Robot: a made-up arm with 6 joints.
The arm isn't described. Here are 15 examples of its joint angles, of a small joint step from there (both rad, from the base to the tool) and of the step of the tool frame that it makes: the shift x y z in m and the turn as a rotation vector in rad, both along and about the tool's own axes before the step.
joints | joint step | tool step
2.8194 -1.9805 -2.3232 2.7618 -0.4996 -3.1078 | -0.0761 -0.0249 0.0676 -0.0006 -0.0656 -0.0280 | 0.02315 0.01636 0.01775 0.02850 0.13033 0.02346
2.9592 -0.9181 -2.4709 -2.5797 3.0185 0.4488 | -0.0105 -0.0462 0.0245 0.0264 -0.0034 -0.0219 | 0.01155 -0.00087 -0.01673 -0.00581 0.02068 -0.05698
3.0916 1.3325 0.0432 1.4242 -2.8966 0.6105 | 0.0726 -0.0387 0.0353 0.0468 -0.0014 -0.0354 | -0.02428 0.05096 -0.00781 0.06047 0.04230 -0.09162
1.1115 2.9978 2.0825 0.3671 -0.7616 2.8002 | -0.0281 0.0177 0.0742 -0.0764 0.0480 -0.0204 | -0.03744 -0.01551 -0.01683 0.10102 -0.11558 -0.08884
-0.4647 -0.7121 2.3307 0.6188 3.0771 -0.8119 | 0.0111 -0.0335 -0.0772 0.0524 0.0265 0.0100 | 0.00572 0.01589 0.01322 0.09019 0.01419 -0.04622
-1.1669 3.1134 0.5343 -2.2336 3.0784 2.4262 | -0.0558 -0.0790 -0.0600 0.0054 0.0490 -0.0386 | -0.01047 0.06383 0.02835 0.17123 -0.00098 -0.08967
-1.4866 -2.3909 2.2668 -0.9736 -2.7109 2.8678 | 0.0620 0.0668 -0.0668 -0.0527 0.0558 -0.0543 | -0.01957 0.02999 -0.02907 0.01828 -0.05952 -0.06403
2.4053 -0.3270 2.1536 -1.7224 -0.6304 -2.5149 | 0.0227 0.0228 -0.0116 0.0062 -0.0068 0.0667 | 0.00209 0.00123 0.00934 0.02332 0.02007 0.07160
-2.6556 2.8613 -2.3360 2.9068 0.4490 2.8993 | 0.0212 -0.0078 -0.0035 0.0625 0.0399 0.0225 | -0.00828 0.00058 0.00348 0.04078 -0.04494 0.09830
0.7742 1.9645 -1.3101 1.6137 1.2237 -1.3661 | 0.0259 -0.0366 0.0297 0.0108 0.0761 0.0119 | -0.01127 0.00246 0.02275 -0.09672 -0.01183 0.01560
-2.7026 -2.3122 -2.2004 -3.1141 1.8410 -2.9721 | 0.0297 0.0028 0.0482 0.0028 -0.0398 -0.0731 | 0.00265 -0.00276 -0.01597 0.01520 0.09040 -0.04548
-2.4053 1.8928 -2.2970 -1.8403 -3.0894 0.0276 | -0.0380 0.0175 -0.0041 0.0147 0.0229 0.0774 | -0.01305 0.00290 0.00665 0.00815 0.00469 0.09828
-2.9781 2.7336 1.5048 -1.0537 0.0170 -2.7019 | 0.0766 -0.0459 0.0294 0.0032 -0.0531 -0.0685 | 0.00327 0.01267 -0.02138 -0.04289 0.02094 -0.10127
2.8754 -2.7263 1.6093 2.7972 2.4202 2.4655 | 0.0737 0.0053 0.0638 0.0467 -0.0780 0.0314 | 0.01584 -0.02791 -0.02686 -0.07926 0.14612 -0.05517
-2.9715 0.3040 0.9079 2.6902 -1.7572 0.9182 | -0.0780 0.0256 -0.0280 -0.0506 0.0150 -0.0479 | 0.03907 0.01185 0.02120 -0.05351 0.04047 0.03093
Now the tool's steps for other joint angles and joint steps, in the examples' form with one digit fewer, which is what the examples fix.
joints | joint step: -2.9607 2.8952 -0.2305 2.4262 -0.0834 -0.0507 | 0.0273 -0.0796 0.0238 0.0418 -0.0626 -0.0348
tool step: 0.0479 0.0367 0.0025 -0.0225 -0.0128 -0.0141
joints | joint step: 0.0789 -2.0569 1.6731 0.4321 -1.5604 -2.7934 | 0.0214 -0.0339 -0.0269 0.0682 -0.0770 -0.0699
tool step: 0.0359 0.0014 0.0215 -0.0424 0.1558 -0.0526
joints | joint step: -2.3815 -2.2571 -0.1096 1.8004 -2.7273 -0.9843 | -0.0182 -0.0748 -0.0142 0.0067 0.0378 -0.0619
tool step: -0.0558 0.0179 -0.0121 -0.0150 0.1089 -0.0450
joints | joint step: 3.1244 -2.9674 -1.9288 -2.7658 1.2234 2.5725 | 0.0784 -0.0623 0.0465 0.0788 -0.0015 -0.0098
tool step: 0.0202 0.0269 -0.0024 0.0421 0.0488 0.0944
